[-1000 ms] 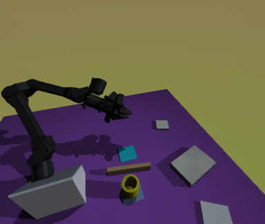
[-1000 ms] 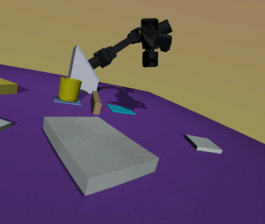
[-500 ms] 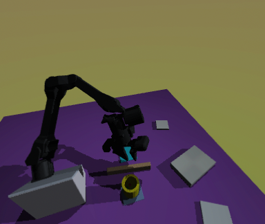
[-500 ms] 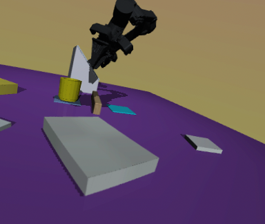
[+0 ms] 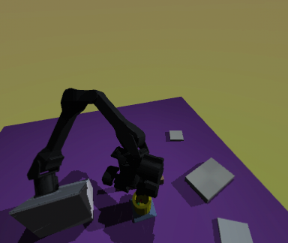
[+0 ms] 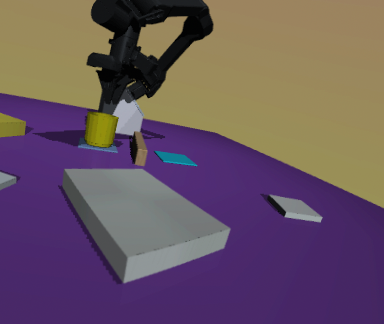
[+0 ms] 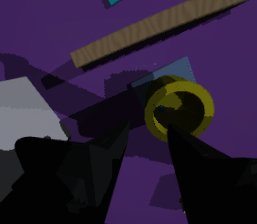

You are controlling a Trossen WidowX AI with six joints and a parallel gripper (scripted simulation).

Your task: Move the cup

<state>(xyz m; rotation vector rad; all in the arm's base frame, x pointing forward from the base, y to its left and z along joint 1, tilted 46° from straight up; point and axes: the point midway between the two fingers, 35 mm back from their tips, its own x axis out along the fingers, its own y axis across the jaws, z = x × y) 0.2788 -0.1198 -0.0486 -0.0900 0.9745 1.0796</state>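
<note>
Right now my gripper tip is 2 cm short of the yellow cup, 2 cm to the left of it and 6 cm above it. The rest, counted from my gripper tip: blue-grey pad 3 cm ahead, 2 cm to the right, 11 cm below; brown bar 5 cm ahead, 7 cm to the left, 9 cm below; teal pad 8 cm ahead, 16 cm to the left, 11 cm below.
</note>
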